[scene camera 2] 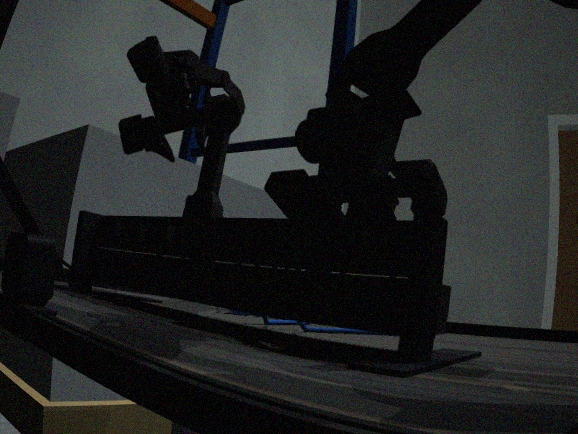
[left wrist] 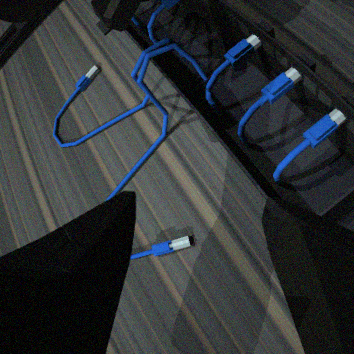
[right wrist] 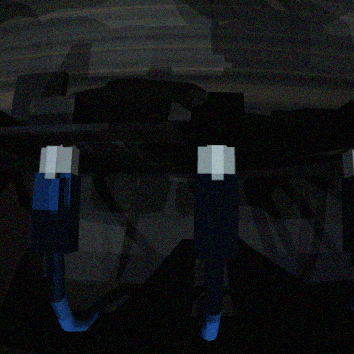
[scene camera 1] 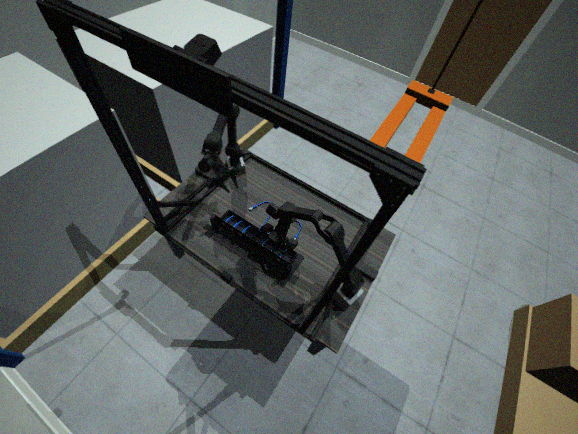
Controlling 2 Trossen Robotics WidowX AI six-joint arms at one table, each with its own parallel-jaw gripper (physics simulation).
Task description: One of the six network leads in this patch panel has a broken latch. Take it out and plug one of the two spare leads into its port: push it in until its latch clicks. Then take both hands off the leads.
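Places are measured from the left arm's base along level axes (x right, y back, z down), in metres.
Pixels of known places: left gripper, between the fingertips: [scene camera 2: 188,156] [left wrist: 200,206] [scene camera 1: 233,190]; right gripper, between the fingertips: [right wrist: 209,250] [scene camera 1: 274,248]; left arm's base, origin of its link: [scene camera 1: 235,161]; right arm's base, origin of its link: [scene camera 1: 349,290].
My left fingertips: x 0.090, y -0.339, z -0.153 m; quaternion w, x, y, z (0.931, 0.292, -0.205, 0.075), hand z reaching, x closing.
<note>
For each thing: its top centre in the pictures, then the offset to it from my left fingertips. Level surfaces: height alone.
- black patch panel, centre of its top: [scene camera 2: 228,221] [scene camera 1: 253,235] dz +0.113, dx -0.037, dy -0.211 m
- middle lead, centre of its top: [right wrist: 217,179] dz +0.127, dx -0.096, dy -0.311 m
- neighbouring lead, centre of its top: [right wrist: 46,178] dz +0.127, dx -0.127, dy -0.354 m
- table, height of its surface: dz +0.222 m
The black patch panel [scene camera 1: 244,241] [scene camera 2: 266,258] [left wrist: 316,56] stands on the wooden table, with blue network leads in its ports. Three plugged leads [left wrist: 242,47] [left wrist: 281,84] [left wrist: 321,128] show in the left wrist view. My right gripper [scene camera 1: 283,241] [scene camera 2: 373,207] is down at the panel and shut on the middle lead [right wrist: 215,161] of the right wrist view; its blue boot lies in shadow. A neighbouring lead [right wrist: 56,165] sits to its left. Two spare leads [left wrist: 180,243] [left wrist: 92,71] lie loose on the table. My left gripper [scene camera 1: 233,172] [scene camera 2: 145,138] is open and empty, high over the table's far side.
A black gantry frame [scene camera 1: 313,125] spans the table [scene camera 1: 313,293]. The spare leads' cables [left wrist: 105,123] loop over the wood beside the panel. A blue post [scene camera 1: 283,43] stands behind.
</note>
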